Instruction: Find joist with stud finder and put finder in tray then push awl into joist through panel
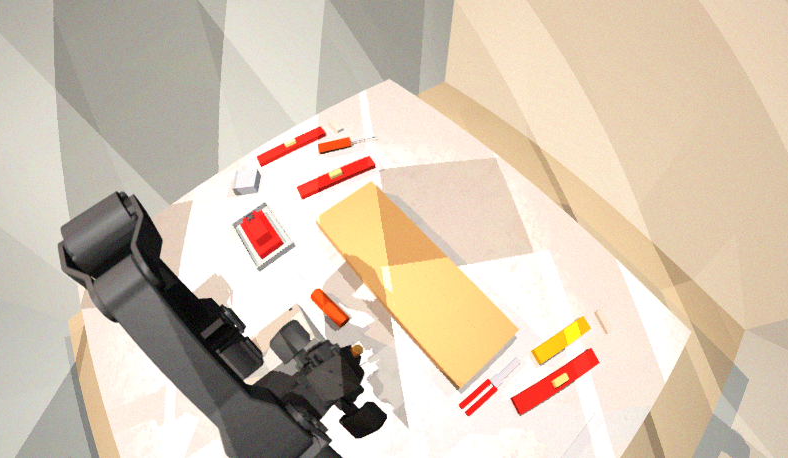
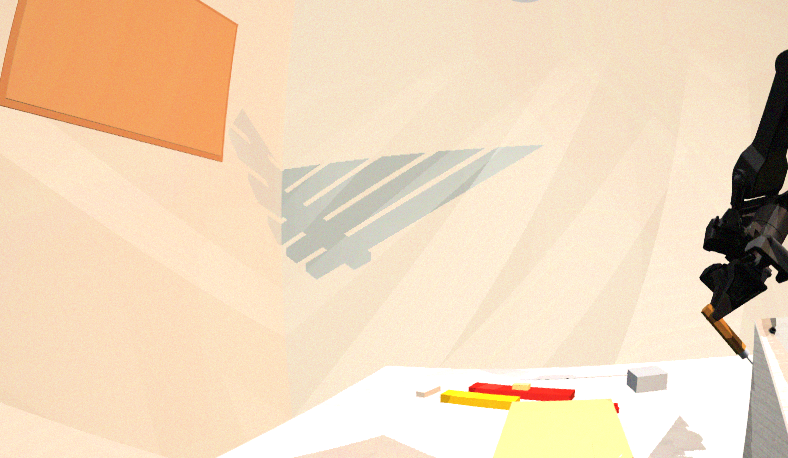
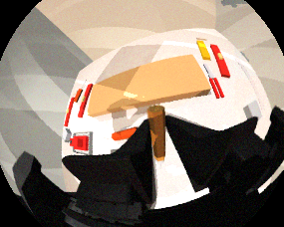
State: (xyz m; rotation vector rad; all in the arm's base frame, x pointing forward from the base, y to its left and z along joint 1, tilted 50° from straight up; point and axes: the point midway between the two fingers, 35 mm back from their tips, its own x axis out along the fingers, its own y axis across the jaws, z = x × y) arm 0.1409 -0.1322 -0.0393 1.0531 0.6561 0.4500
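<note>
Right now the awl is 4 cm behind my gripper tip, 1 cm to the left of it and 4 cm below it. From my gripper tip the other things lie so: yellow block: 35 cm ahead, 29 cm to the right, 19 cm below; red stud finder: 1 cm ahead, 44 cm to the left, 15 cm below.
</note>
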